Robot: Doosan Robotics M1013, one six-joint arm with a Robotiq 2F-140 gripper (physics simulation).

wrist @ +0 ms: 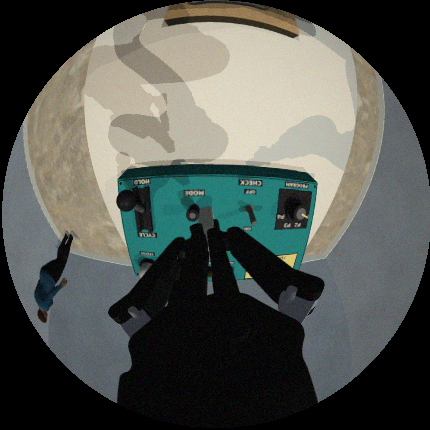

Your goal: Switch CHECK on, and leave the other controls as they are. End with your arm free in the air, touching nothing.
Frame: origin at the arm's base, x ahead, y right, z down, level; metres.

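Where they show: gripper, fingertip midpoint: [207,215].
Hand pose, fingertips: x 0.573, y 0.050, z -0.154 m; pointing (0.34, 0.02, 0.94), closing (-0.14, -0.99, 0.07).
Each offset is from my fingertips to the centre of the thing. Level surfaces: height alone.
The teal control panel {dz +0.115 m} [225,192] shows upside down in the wrist view. The CHECK toggle {dx +0.069, dy -0.088, dz +0.075 m} [252,215] is a small lever right of the view's middle, between its OFF label above and its ON label below. Its free end appears to slant down toward ON. My gripper [207,215] is shut and empty, its tips over the panel between the MODE knob {dx +0.049, dy +0.031, dz +0.059 m} [192,214] and the CHECK toggle, with a gap in the view to the toggle. The height of the tips above the panel is hard to tell. The fingers hide part of the panel's lower middle.
The HOLD/CYCLE lever with its black ball {dx -0.003, dy +0.149, dz +0.046 m} [126,200] stands at the panel's left. The PROGRAM knob {dx +0.071, dy -0.208, dz +0.085 m} [301,214] is at its right. A yellow label [270,266] lies below. A wooden object [232,17] is at the far edge. A person [46,290] shows at lower left.
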